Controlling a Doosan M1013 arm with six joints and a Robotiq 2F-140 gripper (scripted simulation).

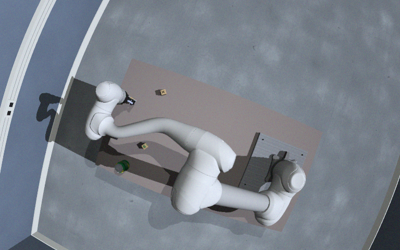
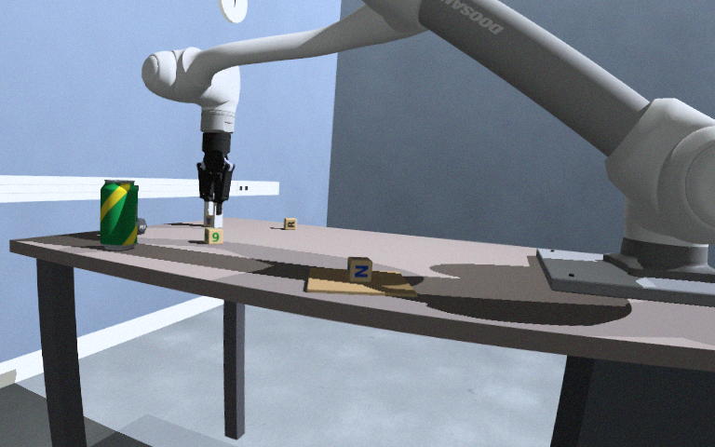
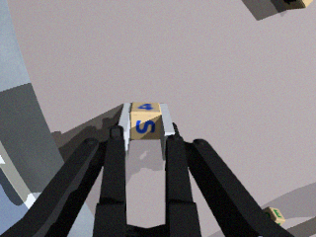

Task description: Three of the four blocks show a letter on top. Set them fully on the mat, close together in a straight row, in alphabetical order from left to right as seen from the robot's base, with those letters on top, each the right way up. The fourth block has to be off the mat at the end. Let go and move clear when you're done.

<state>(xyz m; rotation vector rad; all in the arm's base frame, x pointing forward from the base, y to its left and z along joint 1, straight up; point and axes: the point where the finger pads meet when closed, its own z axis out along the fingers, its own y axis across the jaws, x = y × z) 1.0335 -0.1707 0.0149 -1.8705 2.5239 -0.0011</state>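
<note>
Right now the wooden block is 51 cm behind my hand, 43 cm to the left of it and 1 cm below it. The rest, counted from my hand: yellow can 41 cm to the left, 6 cm behind, 3 cm above; then tan mat 51 cm behind, 43 cm to the left, 3 cm below; then small dark object 25 cm to the left, 7 cm ahead, 2 cm below.
</note>
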